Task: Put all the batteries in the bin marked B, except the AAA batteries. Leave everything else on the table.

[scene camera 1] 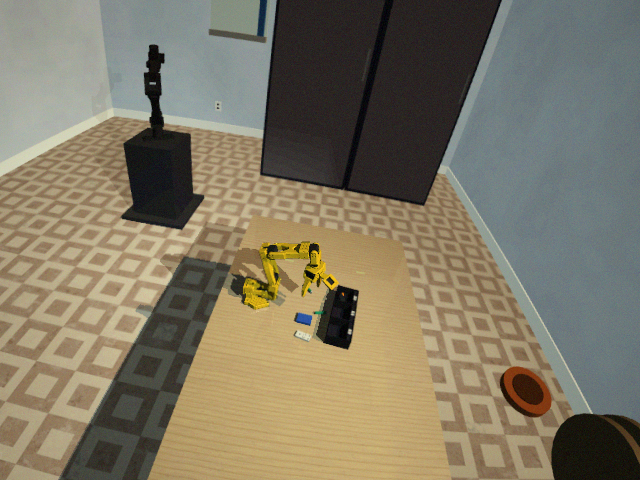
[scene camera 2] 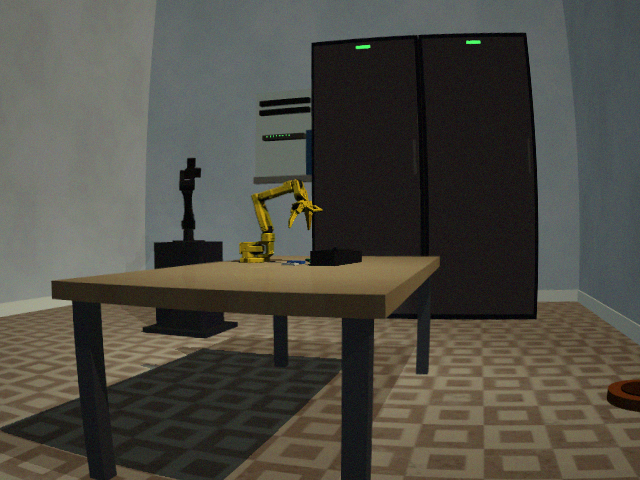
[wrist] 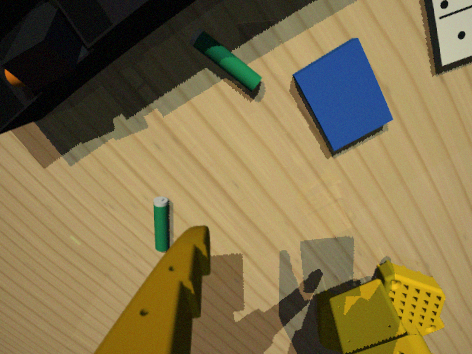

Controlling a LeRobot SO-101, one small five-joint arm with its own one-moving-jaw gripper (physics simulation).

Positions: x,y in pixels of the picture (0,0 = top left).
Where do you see a black bin tray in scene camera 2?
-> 333,257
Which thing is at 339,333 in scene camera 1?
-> A black bin tray.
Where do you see a blue block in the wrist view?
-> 340,87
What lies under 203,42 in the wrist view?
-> A slim green battery.
